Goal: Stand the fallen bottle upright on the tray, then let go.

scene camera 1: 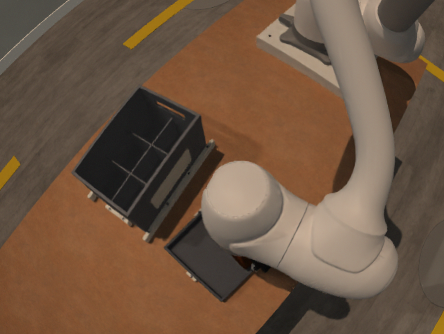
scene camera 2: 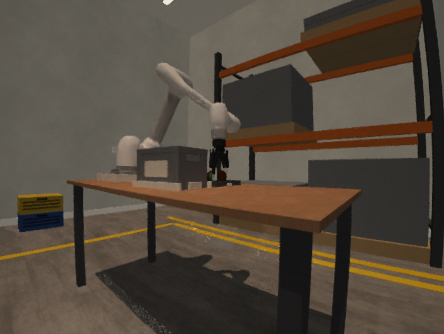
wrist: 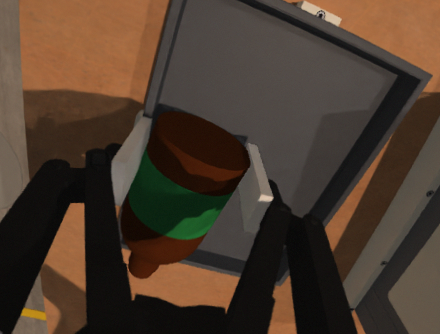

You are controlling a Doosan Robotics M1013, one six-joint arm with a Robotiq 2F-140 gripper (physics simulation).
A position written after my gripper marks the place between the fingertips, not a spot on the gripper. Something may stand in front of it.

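Brown bottle (wrist: 190,168) seen. My gripper (wrist: 196,147) too.
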